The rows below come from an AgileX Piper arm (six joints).
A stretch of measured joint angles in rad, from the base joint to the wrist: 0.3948, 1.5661, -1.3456, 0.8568, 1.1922, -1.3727; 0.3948, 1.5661, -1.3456, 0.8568, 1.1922, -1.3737; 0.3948, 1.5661, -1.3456, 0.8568, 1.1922, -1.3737; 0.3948, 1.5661, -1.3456, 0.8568, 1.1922, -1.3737; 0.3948, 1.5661, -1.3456, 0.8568, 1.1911, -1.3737; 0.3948, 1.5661, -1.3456, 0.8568, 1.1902, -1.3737; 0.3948, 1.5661, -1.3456, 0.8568, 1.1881, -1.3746; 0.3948, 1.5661, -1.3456, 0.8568, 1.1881, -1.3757; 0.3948, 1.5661, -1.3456, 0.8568, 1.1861, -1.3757; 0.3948, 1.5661, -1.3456, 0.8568, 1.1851, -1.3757; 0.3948, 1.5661, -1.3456, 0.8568, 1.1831, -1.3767; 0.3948, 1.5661, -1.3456, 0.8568, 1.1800, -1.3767; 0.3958, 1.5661, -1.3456, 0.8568, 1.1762, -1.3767; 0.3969, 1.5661, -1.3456, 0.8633, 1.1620, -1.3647; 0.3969, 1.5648, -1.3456, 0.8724, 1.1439, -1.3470; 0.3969, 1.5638, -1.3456, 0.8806, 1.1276, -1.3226; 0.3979, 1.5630, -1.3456, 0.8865, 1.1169, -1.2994; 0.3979, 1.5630, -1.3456, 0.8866, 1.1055, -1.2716; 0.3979, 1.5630, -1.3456, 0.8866, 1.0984, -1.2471; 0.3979, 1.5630, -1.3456, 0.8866, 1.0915, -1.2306
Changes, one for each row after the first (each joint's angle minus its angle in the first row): 0.0000, 0.0000, 0.0000, 0.0000, 0.0000, -0.0010; 0.0000, 0.0000, 0.0000, 0.0000, 0.0000, -0.0010; 0.0000, 0.0000, 0.0000, 0.0000, 0.0000, -0.0010; 0.0000, 0.0000, 0.0000, 0.0000, -0.0011, -0.0010; 0.0000, 0.0000, 0.0000, 0.0000, -0.0020, -0.0010; 0.0000, 0.0000, 0.0000, 0.0000, -0.0041, -0.0019; 0.0000, 0.0000, 0.0000, 0.0000, -0.0041, -0.0030; 0.0000, 0.0000, 0.0000, 0.0000, -0.0061, -0.0030; 0.0000, 0.0000, 0.0000, 0.0000, -0.0071, -0.0030; 0.0000, 0.0000, 0.0000, 0.0000, -0.0091, -0.0040; 0.0000, 0.0000, 0.0000, 0.0000, -0.0122, -0.0040; 0.0010, 0.0000, 0.0000, 0.0000, -0.0160, -0.0040; 0.0021, 0.0000, 0.0000, 0.0065, -0.0302, 0.0080; 0.0021, -0.0013, 0.0000, 0.0156, -0.0483, 0.0257; 0.0021, -0.0023, 0.0000, 0.0238, -0.0646, 0.0501; 0.0031, -0.0031, 0.0000, 0.0297, -0.0753, 0.0733; 0.0031, -0.0031, 0.0000, 0.0298, -0.0867, 0.1011; 0.0031, -0.0031, 0.0000, 0.0298, -0.0938, 0.1256; 0.0031, -0.0031, 0.0000, 0.0298, -0.1007, 0.1421
